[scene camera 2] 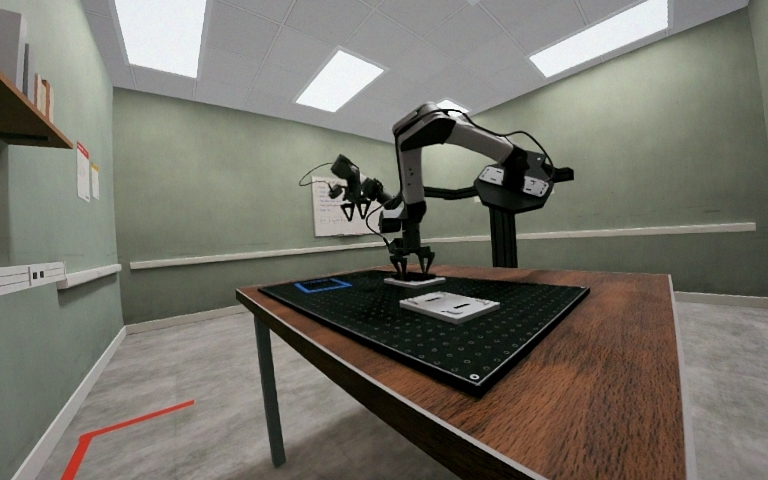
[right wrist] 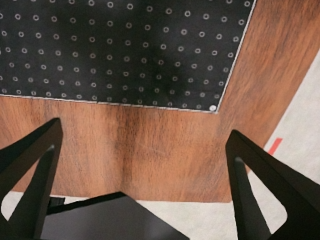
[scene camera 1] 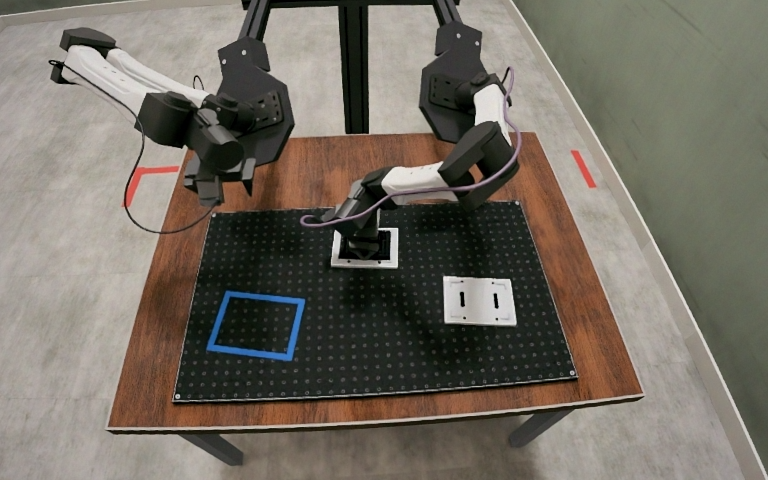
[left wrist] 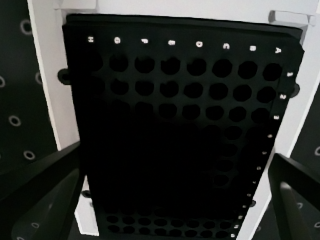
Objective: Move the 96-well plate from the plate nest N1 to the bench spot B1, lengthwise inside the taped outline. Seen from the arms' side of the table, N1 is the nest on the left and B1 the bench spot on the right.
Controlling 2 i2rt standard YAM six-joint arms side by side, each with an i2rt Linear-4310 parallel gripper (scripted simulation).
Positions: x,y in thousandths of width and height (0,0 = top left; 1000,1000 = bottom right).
right gripper: scene camera 2 464,459; right wrist 461,552; scene camera 1 299,409; not seen in the left wrist view (out of frame)
